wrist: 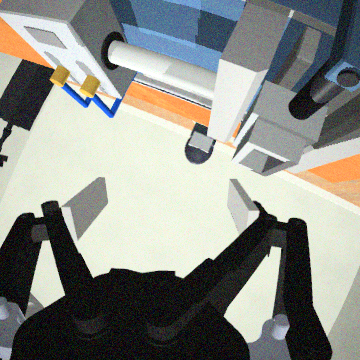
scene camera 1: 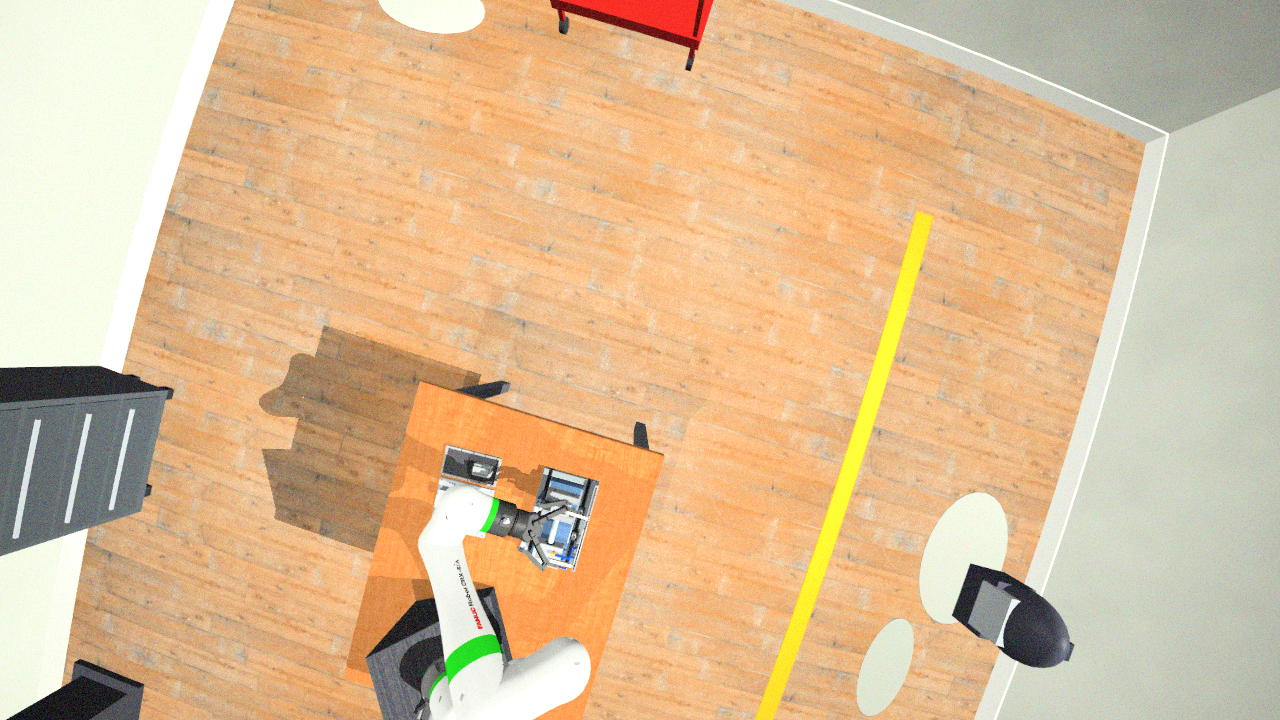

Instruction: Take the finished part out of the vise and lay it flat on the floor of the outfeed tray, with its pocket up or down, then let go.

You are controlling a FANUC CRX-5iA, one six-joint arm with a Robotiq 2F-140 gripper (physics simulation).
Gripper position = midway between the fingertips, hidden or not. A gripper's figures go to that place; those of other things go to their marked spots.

Scene:
My gripper (wrist: 166,190) is 21 cm from the lens. A white rod (wrist: 183,73): 14 cm from the lens. A pale grey jaw block (wrist: 245,59): 10 cm from the lens. The marked spots on the pale grey jaw block and the white rod are 6 cm apart.

